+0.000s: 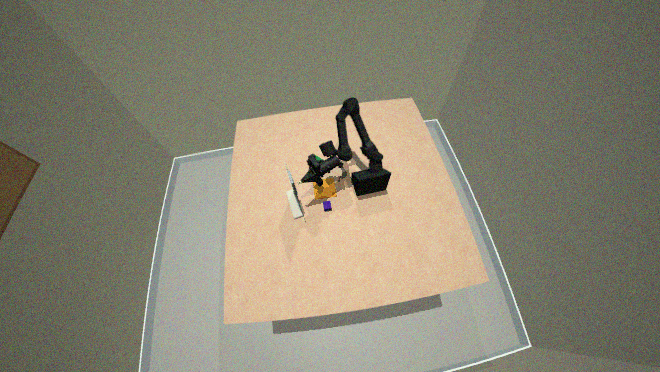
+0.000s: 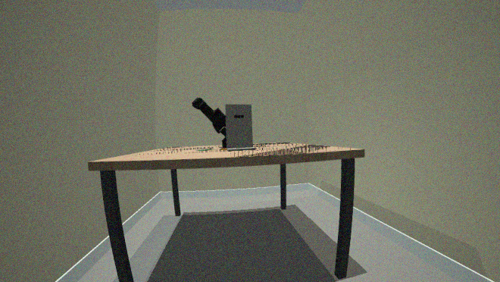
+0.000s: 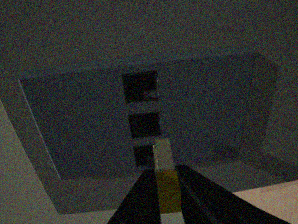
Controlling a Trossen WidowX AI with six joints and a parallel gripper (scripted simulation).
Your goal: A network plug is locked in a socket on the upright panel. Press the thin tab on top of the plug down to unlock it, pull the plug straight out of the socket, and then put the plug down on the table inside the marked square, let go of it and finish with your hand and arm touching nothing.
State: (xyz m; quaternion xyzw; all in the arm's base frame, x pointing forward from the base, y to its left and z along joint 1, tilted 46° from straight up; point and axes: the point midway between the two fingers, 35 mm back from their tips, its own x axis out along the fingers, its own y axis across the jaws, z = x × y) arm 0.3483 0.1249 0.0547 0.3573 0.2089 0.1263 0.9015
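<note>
Now: the orange marked square 200 mm below my gripper tip, 100 mm behind it and 60 mm to the right of it. The rest, counted from my gripper tip: upright grey panel 70 mm below, 50 mm ahead, 10 mm to the left; yellow plug right at my gripper tip.
</note>
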